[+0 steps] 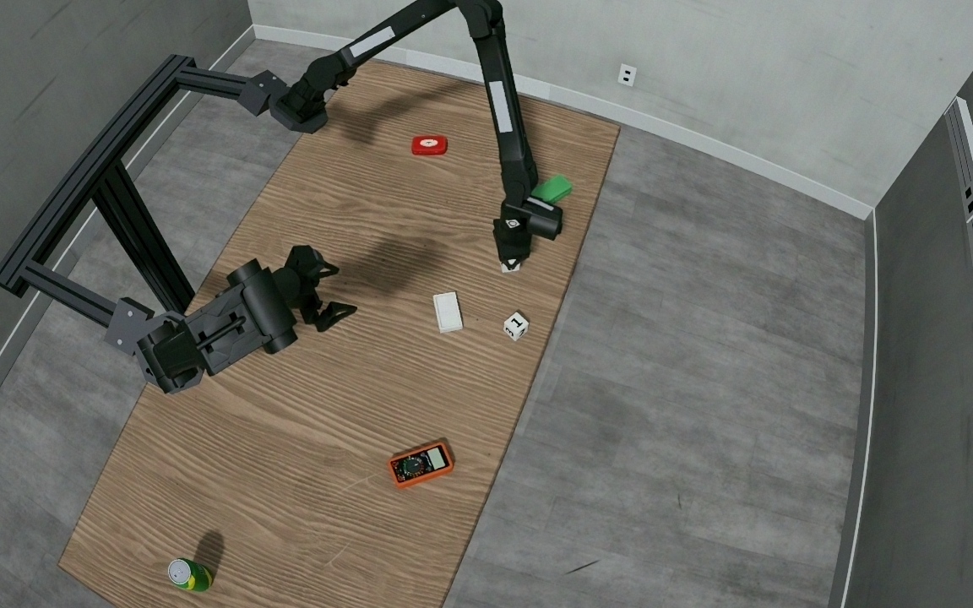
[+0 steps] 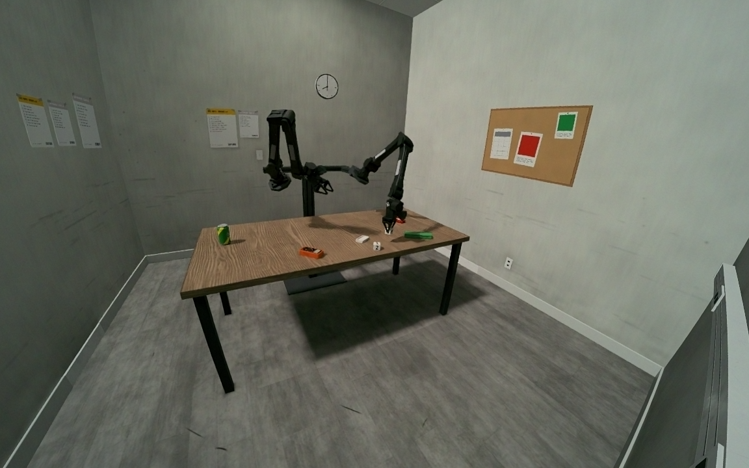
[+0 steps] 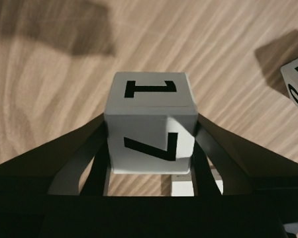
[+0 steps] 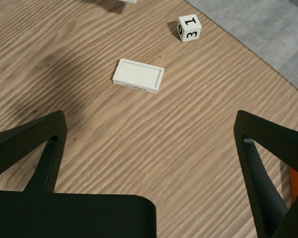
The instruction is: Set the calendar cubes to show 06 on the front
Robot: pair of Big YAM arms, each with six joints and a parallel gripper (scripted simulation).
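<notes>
Now: the white tray 110 mm behind my left hand, 130 mm to the right of it and 80 mm below it. Also, from my left hand: orange multimeter 70 mm behind, 510 mm to the right, 70 mm below; red case 300 mm behind, 360 mm to the left, 70 mm below.
</notes>
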